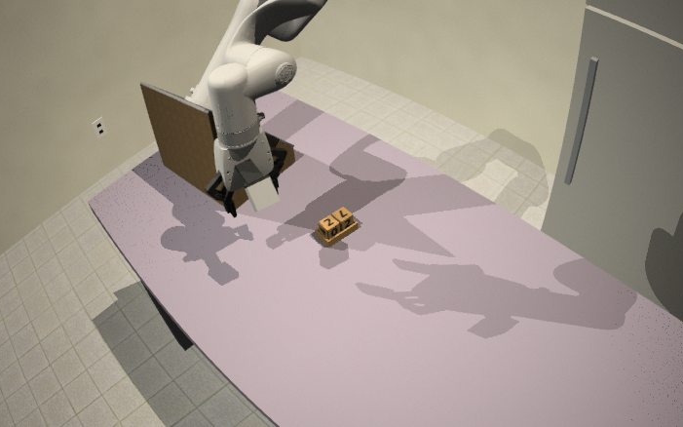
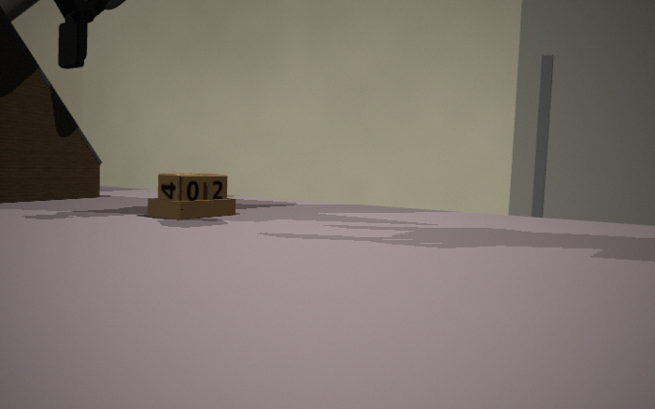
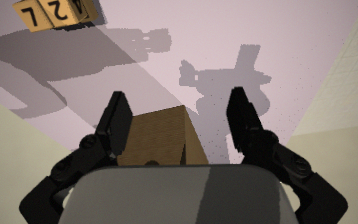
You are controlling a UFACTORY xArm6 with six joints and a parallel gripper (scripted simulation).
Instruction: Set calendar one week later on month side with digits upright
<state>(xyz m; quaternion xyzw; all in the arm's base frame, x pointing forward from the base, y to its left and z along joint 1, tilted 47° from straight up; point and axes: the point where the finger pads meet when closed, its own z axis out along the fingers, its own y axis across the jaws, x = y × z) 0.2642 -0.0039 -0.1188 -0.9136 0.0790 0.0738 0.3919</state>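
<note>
The cube lies 80 mm ahead of my hand, 110 mm to the left of it and 120 mm below it. Also, from my hand: wooden calendar tray: 80 mm ahead, 130 mm to the left, 140 mm below.
</note>
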